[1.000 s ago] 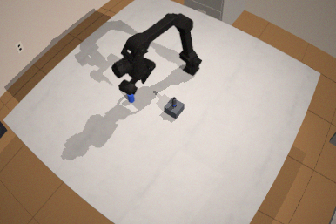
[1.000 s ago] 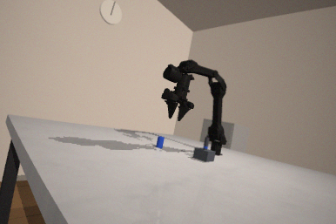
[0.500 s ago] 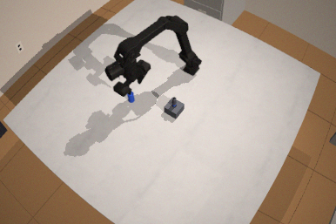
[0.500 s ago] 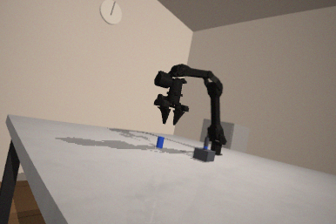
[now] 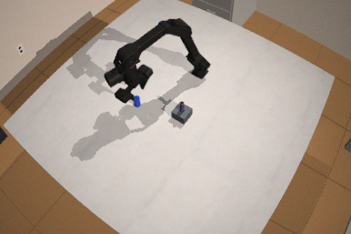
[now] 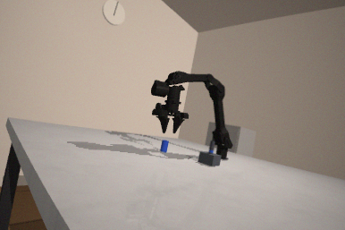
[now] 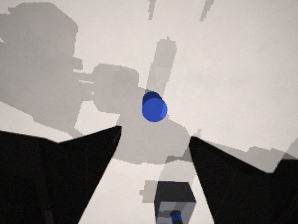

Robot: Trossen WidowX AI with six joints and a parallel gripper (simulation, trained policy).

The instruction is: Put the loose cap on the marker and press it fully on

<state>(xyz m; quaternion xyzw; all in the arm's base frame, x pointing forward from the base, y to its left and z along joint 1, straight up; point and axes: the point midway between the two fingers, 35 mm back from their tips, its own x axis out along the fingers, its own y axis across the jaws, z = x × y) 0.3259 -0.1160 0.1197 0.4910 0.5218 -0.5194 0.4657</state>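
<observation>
Right now my gripper tip is 60 mm above the blue cap and 10 mm to the left of it. The rest, counted from my gripper tip: grey holder block: 190 mm to the left, 70 mm behind, 60 mm below.
</observation>
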